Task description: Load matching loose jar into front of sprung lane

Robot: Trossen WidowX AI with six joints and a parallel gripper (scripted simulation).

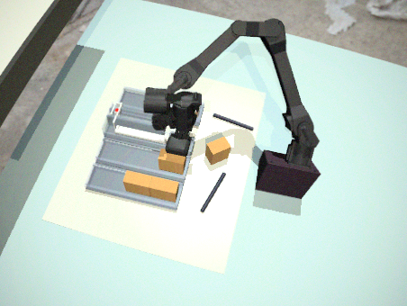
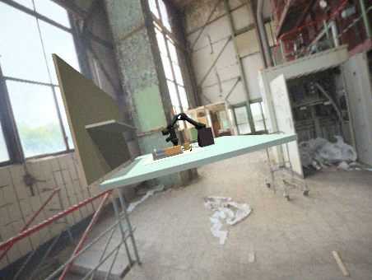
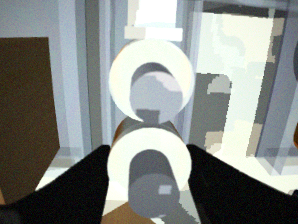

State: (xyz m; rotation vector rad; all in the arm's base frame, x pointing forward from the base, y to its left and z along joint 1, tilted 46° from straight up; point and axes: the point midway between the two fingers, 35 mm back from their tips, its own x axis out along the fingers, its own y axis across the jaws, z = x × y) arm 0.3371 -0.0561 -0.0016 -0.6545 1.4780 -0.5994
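My gripper tip is 14 cm short of the lane, 2 cm to the left of it and 3 cm above it. The rest, counted from my gripper tip: pale plate: 14 cm ahead, 3 cm to the right.
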